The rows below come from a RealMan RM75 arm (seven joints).
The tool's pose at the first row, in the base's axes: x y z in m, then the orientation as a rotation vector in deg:
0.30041, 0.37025, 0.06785, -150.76, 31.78, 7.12
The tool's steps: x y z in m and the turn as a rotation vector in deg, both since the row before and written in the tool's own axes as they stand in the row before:
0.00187, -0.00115, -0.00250, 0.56, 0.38, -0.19
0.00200, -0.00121, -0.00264, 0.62, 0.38, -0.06
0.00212, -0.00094, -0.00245, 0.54, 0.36, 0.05
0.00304, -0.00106, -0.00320, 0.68, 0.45, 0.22
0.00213, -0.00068, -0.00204, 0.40, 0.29, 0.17
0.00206, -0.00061, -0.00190, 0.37, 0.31, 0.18
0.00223, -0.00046, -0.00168, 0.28, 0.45, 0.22
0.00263, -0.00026, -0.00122, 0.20, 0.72, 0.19
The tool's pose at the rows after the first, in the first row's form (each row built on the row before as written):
0.30258, 0.36941, 0.07023, -150.34, 31.61, 6.39
0.30486, 0.36849, 0.07276, -149.83, 31.61, 5.69
0.30712, 0.36737, 0.07500, -149.36, 31.75, 5.08
0.31022, 0.36563, 0.07782, -148.72, 32.13, 4.37
0.31235, 0.36442, 0.07960, -148.34, 32.41, 3.93
0.31438, 0.36323, 0.08124, -147.99, 32.72, 3.48
0.31650, 0.36194, 0.08260, -147.73, 33.14, 2.89
0.31891, 0.36054, 0.08342, -147.60, 33.63, 1.97

